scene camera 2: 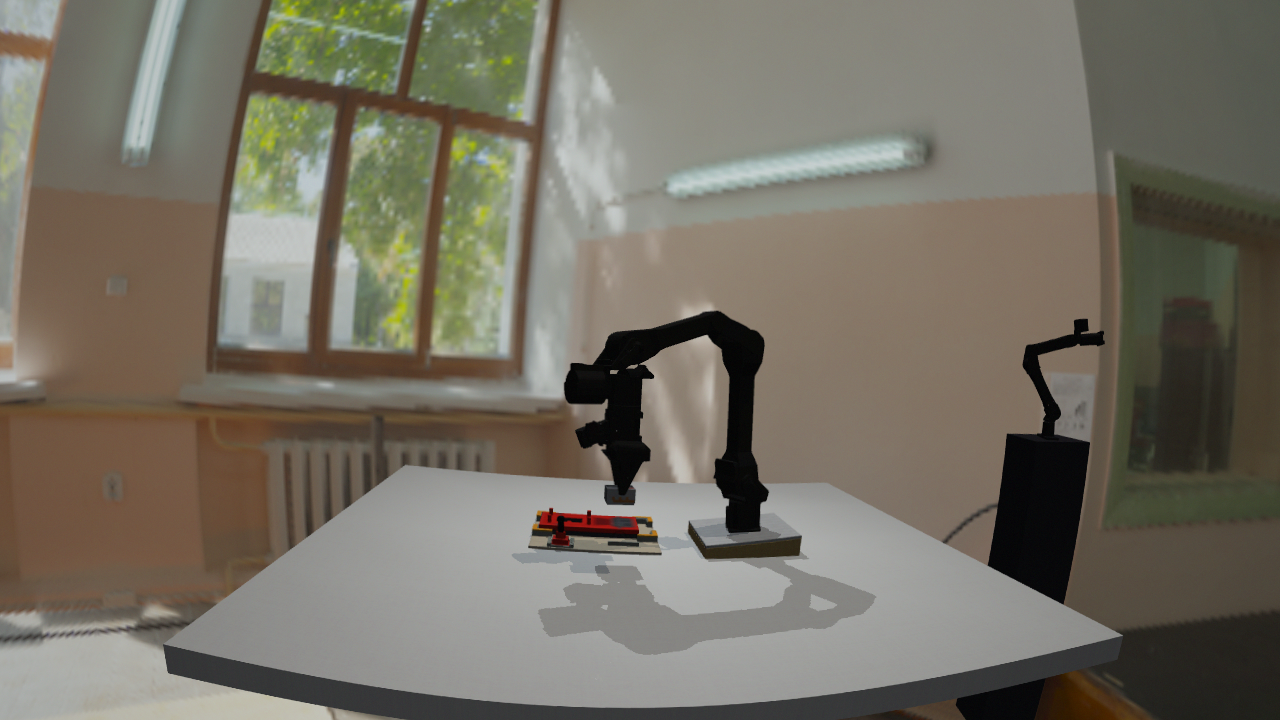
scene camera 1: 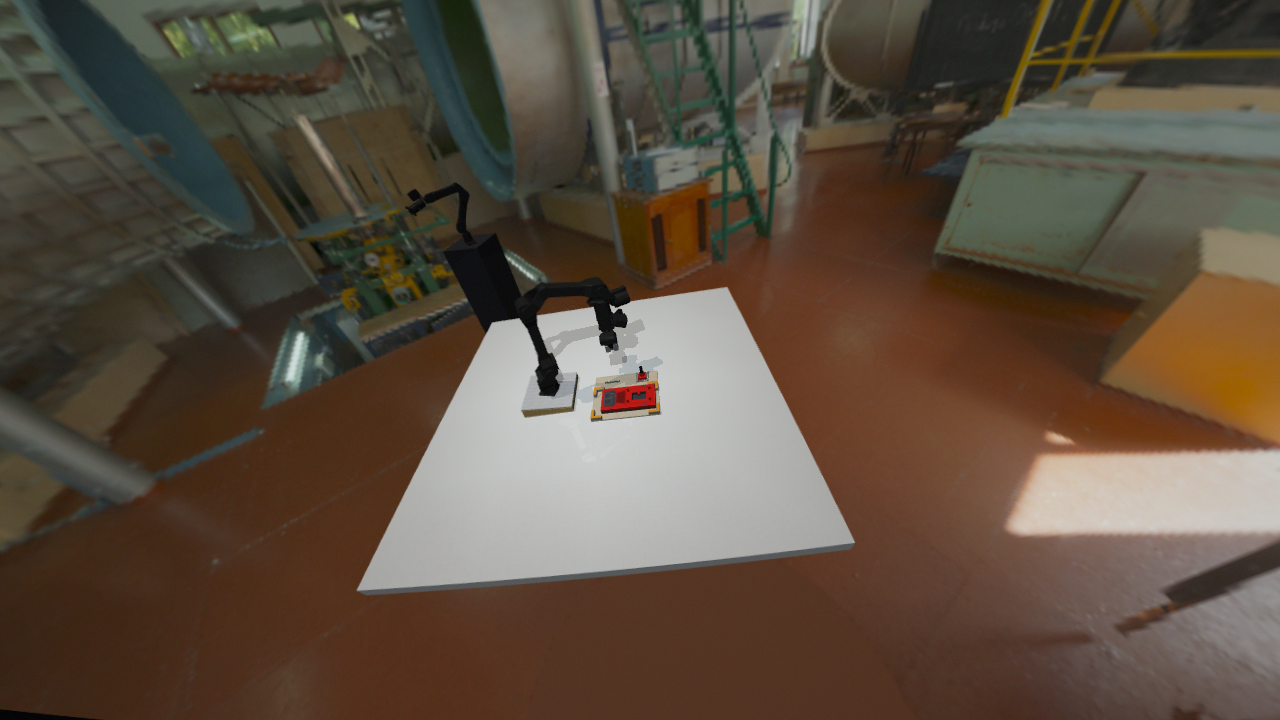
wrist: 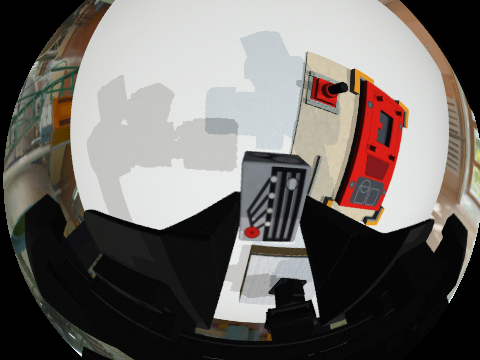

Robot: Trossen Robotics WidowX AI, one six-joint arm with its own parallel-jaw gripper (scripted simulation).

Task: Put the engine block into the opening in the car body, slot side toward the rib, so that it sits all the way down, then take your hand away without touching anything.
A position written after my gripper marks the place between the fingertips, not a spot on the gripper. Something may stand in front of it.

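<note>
Scene camera 2 shows me my gripper (scene camera 2: 620,492) and a red car body (scene camera 2: 588,525). In scene camera 1 I see my gripper (scene camera 1: 611,345) again. The wrist view shows my gripper (wrist: 270,200) too, as well as the red car body (wrist: 371,162). My gripper holds a grey engine block (wrist: 273,185).
</note>
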